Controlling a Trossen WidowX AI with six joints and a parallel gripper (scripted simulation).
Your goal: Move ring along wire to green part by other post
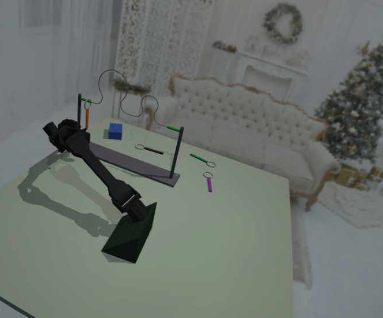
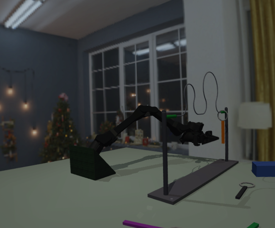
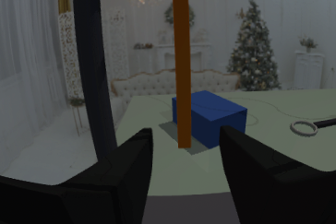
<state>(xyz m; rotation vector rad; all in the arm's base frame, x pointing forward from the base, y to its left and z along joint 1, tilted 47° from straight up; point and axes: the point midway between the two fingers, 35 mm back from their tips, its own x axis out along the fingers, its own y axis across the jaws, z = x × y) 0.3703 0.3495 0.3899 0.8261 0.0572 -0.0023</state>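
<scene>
My gripper tip is now 230 mm to the left of the wire rig, 100 mm below it and 20 mm short of it.
</scene>
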